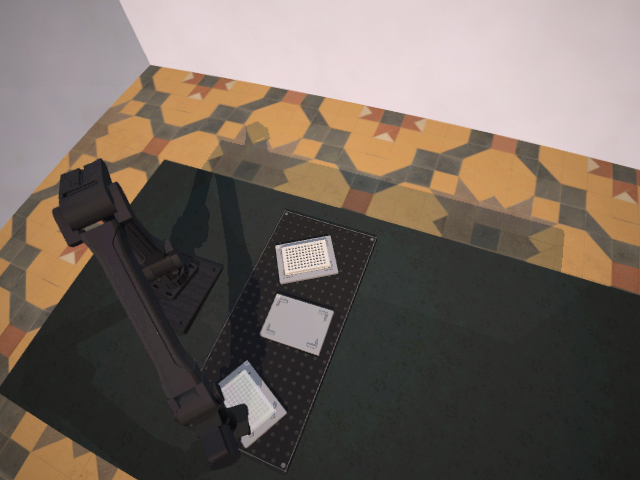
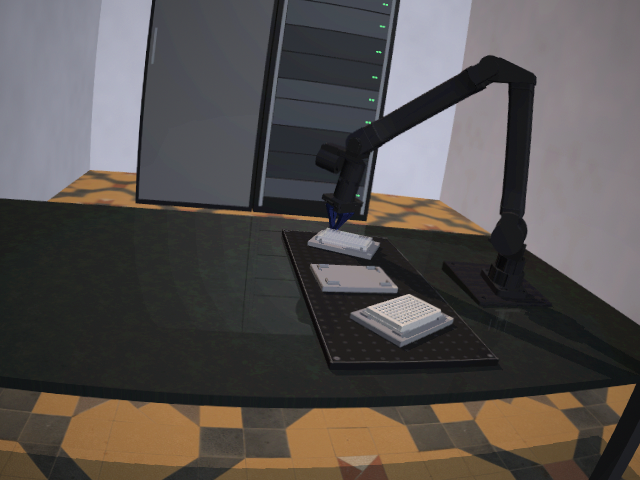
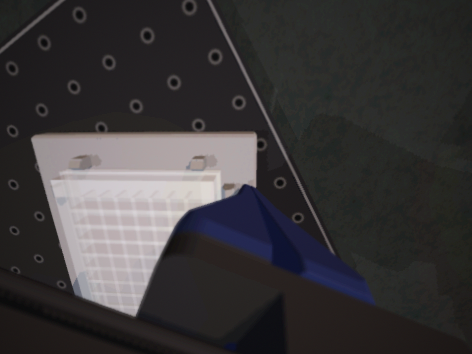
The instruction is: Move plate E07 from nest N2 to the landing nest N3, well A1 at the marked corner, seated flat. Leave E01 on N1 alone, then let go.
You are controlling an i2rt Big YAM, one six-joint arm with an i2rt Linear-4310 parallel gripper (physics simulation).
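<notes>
Plate E07 [image 1: 247, 395] [image 2: 343, 240] [image 3: 126, 228], a clear white well plate, sits on nest N2 [image 1: 254, 439] [image 2: 368, 252] [image 3: 152, 148] at the end of the black breadboard [image 1: 351, 248] [image 2: 320, 310] [image 3: 114, 76]. My gripper [image 1: 243, 421] [image 2: 336, 223] [image 3: 244, 195] has blue fingers. It is shut with nothing between them, tip down at the plate's corner by a locating peg. The empty grey nest N3 [image 1: 297, 324] [image 2: 353, 277] lies in the middle of the board. Plate E01 [image 1: 306, 256] [image 2: 403, 311] rests on nest N1 at the other end.
The arm's base [image 1: 180, 289] [image 2: 490, 289] stands on the dark table beside the board. A grey cabinet [image 2: 207, 103] and a server rack [image 2: 320, 103] stand behind the table. Patterned floor tiles surround it.
</notes>
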